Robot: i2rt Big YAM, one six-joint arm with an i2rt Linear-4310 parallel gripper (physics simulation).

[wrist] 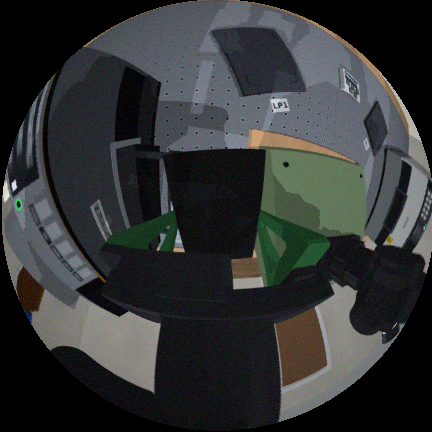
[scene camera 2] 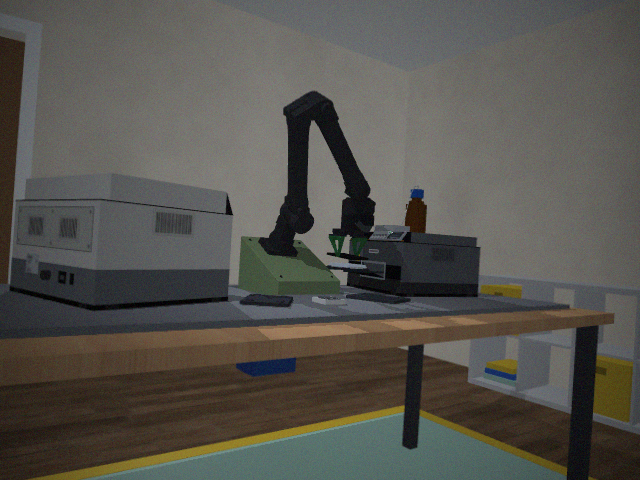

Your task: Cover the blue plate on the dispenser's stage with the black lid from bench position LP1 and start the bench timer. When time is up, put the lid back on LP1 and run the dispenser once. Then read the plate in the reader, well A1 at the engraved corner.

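Pixels of known places: gripper, fingertip midpoint: (wrist: 217, 214); arm's base at its link origin: (wrist: 336, 256) (scene camera 2: 277, 248).
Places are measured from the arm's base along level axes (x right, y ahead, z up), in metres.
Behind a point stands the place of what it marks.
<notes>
My gripper (scene camera 2: 347, 253) @(y 0.086, x -0.238, z -0.016 m) (wrist: 217, 214) @(y 0.086, x -0.238, z -0.016 m), with green fingers, is shut on the black lid (scene camera 2: 341, 255) @(y 0.087, x -0.212, z -0.010 m) (wrist: 215, 192) @(y 0.113, x -0.240, z -0.011 m). It holds the lid roughly level, a little above the pale blue plate (scene camera 2: 349, 266) @(y 0.127, x -0.218, z -0.046 m) on the dispenser's stage, with a gap visible in the scene view. In the wrist view the lid hides most of the plate; a pale sliver shows beside the left finger. The dark dispenser (scene camera 2: 439, 266) @(y 0.292, x -0.494, z -0.028 m) (wrist: 82, 150) @(y 0.169, x -0.351, z 0.013 m) stands beside the gripper. The dark pad of LP1 (scene camera 2: 377, 298) @(y 0.372, x -0.127, z -0.125 m) (wrist: 260, 60) @(y 0.307, x -0.174, z -0.126 m) bears no lid. The bench timer (scene camera 2: 328, 299) @(y 0.378, x 0.062, z -0.124 m) (wrist: 350, 84) is small and white; its reading is illegible.
The large grey-white reader (scene camera 2: 165, 253) @(y 0.349, x 0.508, z -0.018 m) (wrist: 407, 200) stands across the bench. The green sloped arm base (scene camera 2: 305, 273) @(y 0.123, x -0.036, z -0.073 m) (wrist: 315, 190) @(y 0.102, x -0.082, z -0.063 m) is close to the gripper. Another dark pad (scene camera 2: 266, 299) @(y 0.347, x 0.238, z -0.125 m) (wrist: 376, 128) @(y 0.312, x 0.201, z -0.125 m) lies near the reader. A brown bottle (scene camera 2: 415, 217) @(y 0.051, x -0.617, z 0.158 m) stands behind the dispenser.
</notes>
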